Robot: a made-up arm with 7 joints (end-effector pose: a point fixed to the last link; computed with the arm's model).
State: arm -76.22 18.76 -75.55 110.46 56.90 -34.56 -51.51
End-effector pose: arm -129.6 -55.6 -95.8 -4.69 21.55 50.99
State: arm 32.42 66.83 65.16 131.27 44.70 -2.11 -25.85
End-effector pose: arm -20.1 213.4 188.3 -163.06 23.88 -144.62
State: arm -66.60 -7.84 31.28 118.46 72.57 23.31 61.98
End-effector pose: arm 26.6 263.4 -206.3 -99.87 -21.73 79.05
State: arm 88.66 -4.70 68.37 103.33 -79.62 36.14 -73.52
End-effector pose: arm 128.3 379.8 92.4 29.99 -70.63 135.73
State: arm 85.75 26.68 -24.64 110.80 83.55 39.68 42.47
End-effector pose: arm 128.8 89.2 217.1 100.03 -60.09 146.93
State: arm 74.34 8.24 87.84 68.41 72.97 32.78 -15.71
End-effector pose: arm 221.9 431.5 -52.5 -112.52 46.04 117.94
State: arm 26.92 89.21 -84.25 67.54 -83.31 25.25 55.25
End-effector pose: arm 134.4 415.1 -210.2 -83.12 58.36 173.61
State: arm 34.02 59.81 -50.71 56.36 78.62 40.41 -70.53
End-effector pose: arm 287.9 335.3 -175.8 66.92 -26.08 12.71
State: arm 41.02 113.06 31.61 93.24 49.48 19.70 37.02
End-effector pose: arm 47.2 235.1 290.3 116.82 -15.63 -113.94
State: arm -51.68 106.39 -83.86 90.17 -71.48 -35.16 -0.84
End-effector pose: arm -144.4 383.9 -150.4 -62.92 -64.12 -117.88
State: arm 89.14 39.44 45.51 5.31 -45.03 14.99 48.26
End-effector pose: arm 323.4 437.4 12.4 -48.32 -78.10 43.26
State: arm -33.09 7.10 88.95 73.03 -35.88 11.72 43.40
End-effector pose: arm -112.1 431.6 -180.5 33.22 -17.88 20.01
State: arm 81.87 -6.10 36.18 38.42 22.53 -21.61 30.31
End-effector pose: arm 399.7 205.8 77.7 -152.15 -14.71 139.05
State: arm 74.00 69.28 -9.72 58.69 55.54 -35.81 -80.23
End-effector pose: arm 200.4 421.7 175.6 -86.96 -6.32 -156.13
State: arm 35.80 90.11 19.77 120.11 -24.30 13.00 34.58
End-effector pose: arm 130.1 183.3 189.9 122.93 25.79 -77.83
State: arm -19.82 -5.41 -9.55 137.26 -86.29 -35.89 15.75
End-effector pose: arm 177.6 121.6 -32.2 104.38 6.56 -130.19
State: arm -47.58 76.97 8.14 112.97 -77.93 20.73 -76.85
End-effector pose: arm 177.8 219.3 -166.0 140.97 53.26 -122.20
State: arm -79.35 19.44 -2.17 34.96 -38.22 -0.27 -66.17
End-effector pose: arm -331.6 271.9 -217.3 35.65 34.54 -66.78
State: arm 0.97 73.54 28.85 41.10 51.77 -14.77 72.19
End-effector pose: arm 153.5 526.2 -20.9 94.04 -68.89 -111.87
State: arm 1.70 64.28 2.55 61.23 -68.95 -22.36 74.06
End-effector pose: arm 236.4 420.1 -112.2 -13.43 35.57 -98.33
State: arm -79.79 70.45 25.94 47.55 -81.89 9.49 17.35
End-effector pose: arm -3.6 505.1 -180.0 -55.89 47.95 -157.70
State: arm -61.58 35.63 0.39 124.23 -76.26 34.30 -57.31
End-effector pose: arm 92.2 160.8 -200.1 123.77 20.73 -83.59
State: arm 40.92 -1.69 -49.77 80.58 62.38 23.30 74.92
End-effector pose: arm 262.8 -57.7 -44.4 -160.92 -60.00 21.70
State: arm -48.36 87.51 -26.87 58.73 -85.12 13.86 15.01
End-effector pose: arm 48.1 450.2 -228.6 -46.31 29.14 179.26
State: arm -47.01 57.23 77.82 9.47 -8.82 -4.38 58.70
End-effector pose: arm -137.8 533.9 -141.1 14.47 -20.45 18.06
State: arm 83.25 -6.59 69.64 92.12 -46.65 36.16 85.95
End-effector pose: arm 195.4 378.2 70.0 -159.09 -53.71 138.37
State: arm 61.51 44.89 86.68 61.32 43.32 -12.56 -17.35
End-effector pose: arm 46.1 522.6 -9.6 -79.89 15.70 -156.77
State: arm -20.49 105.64 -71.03 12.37 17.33 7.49 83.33
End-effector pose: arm 39.6 575.4 53.0 38.93 72.00 27.84
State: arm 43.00 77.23 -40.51 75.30 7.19 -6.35 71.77
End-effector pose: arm 289.7 341.6 -23.9 20.90 -16.81 -90.62
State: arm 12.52 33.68 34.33 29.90 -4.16 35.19 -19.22
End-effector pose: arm 169.8 432.1 -259.7 43.81 -22.73 31.17
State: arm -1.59 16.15 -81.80 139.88 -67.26 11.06 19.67
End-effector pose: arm 24.1 -24.0 -13.9 102.43 -24.27 -175.31
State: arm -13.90 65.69 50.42 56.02 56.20 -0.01 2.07
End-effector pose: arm 142.3 507.5 -10.0 -156.20 -76.16 -154.26
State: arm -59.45 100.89 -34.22 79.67 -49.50 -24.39 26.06
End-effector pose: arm 20.6 388.5 -239.1 -41.41 -16.54 -143.68
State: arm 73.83 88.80 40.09 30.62 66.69 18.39 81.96
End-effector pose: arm -46.9 547.6 121.5 160.80 -5.07 174.20
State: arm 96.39 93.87 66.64 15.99 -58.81 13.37 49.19
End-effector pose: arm -98.4 567.1 18.2 -108.26 -72.82 165.96
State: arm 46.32 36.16 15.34 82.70 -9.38 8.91 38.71
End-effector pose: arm 263.8 324.3 99.9 115.18 -45.98 -115.93
